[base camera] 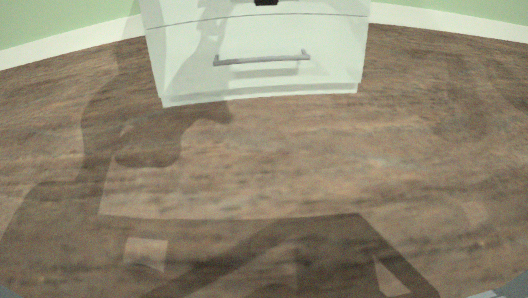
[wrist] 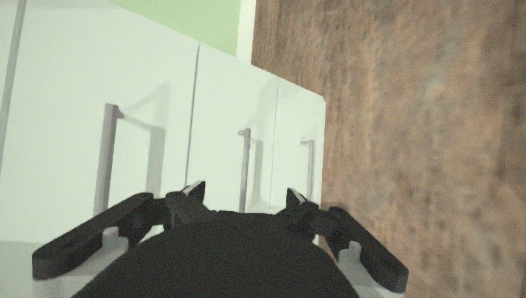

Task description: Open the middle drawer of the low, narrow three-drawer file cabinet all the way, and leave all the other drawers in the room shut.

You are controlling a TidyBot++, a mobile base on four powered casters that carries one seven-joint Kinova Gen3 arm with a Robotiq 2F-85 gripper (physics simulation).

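Places are measured from the arm's base along level axes (x ahead, y left, z up), in centimetres.
Pixels of known places: gripper, fingertip midpoint: (wrist: pixel 246 193).
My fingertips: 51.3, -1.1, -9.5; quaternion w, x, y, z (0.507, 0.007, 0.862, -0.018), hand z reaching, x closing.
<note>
Behind a point stands the place of what it marks, as x, y, z.
The white three-drawer file cabinet (base camera: pixel 340 50) @[62.3, -15.6, -28.0] stands against the wall, its drawers looking shut. In the wrist view it appears sideways: the top drawer with its grey handle (wrist: pixel 105 160) @[57.8, -3.2, 2.9] at left, the middle drawer (wrist: pixel 220 110) @[62.0, -11.3, -8.9] with its grey handle (wrist: pixel 245 170) @[57.8, -2.3, -12.4] at the centre, and the bottom drawer with its handle (wrist: pixel 310 167) @[58.0, -2.9, -27.7] at right. My gripper (wrist: pixel 246 193) @[51.3, -1.1, -9.5] (base camera: pixel 266 2) is open and empty. The middle handle lines up between its fingertips, and its lower end is hidden behind the gripper. How far the tips are from the handle is unclear.
The bottom drawer's handle (base camera: pixel 262 60) @[57.7, -0.4, -28.0] juts out below the gripper in the base view. Brown wood floor (base camera: pixel 300 160) @[44.8, -5.9, -39.6] (wrist: pixel 425 150) @[43.6, -8.6, -39.6] lies in front of and beside the cabinet. A green wall (base camera: pixel 60 20) @[112.9, 80.5, -25.2] with a white baseboard (base camera: pixel 95 39) @[112.3, 65.8, -36.8] runs behind it. Arm shadows fall on floor and cabinet.
</note>
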